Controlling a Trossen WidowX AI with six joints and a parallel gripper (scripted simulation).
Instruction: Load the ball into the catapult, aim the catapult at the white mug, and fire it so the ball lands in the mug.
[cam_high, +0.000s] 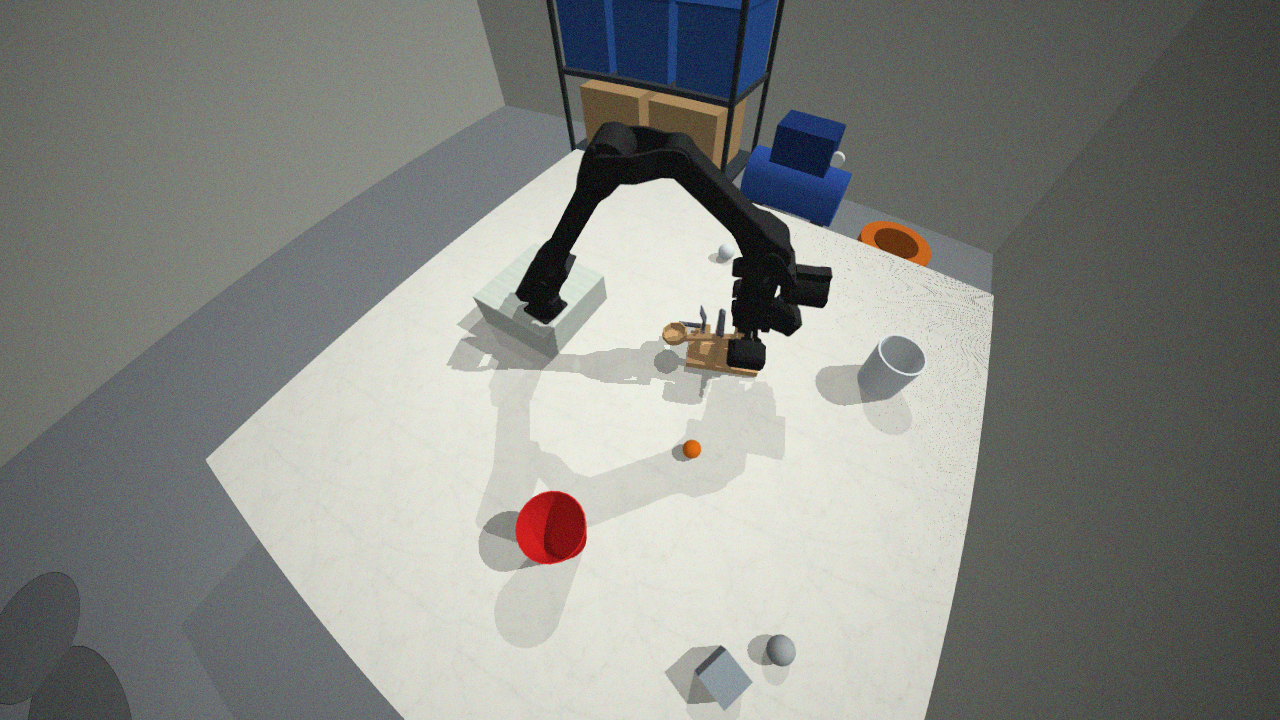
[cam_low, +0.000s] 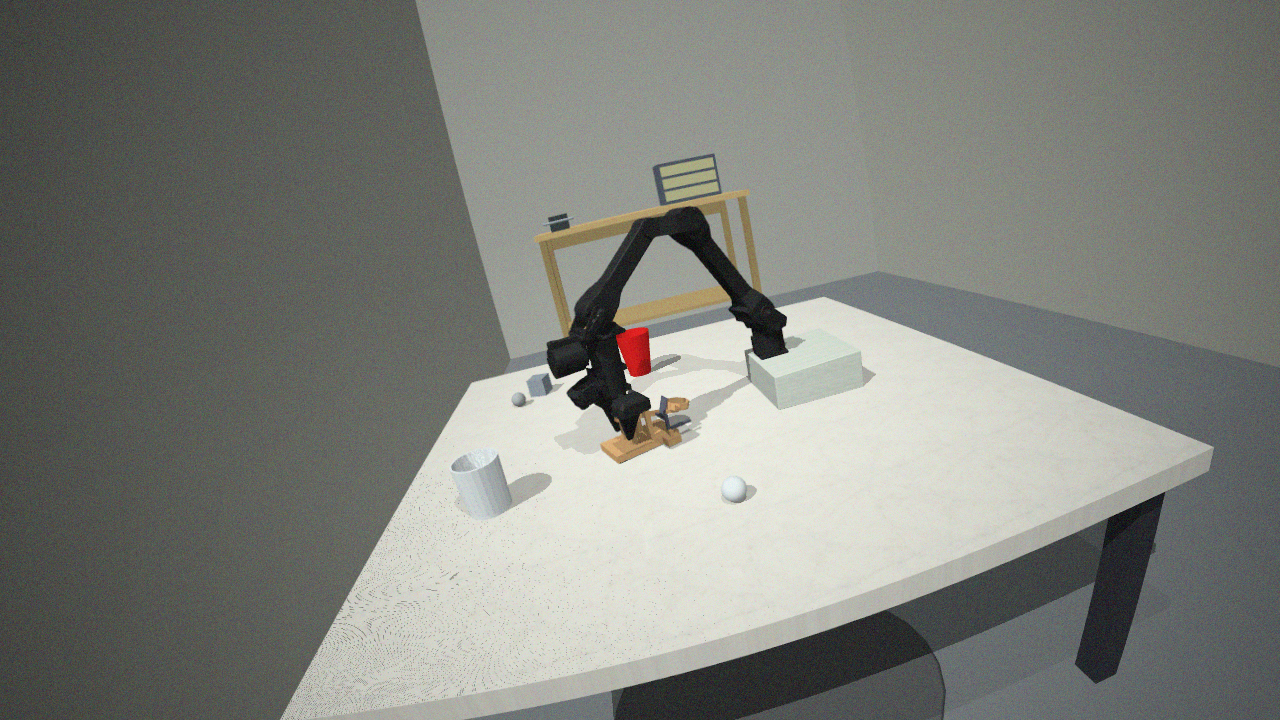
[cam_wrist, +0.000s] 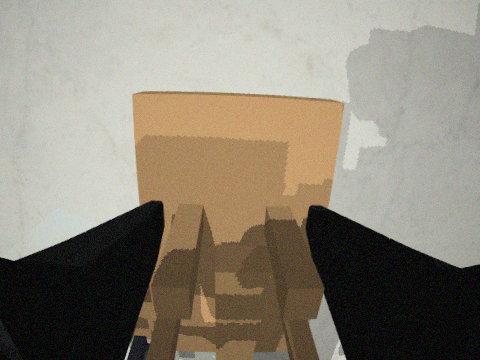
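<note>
Right now the catapult is 6 cm behind my gripper tip, 2 cm to the right of it and 2 cm above it. The rest, counted from my gripper tip: white mug (26 cm ahead, 11 cm to the left); orange ball (2 cm ahead, 22 cm to the right, 2 cm below); dark lever (10 cm behind, 2 cm above).
</note>
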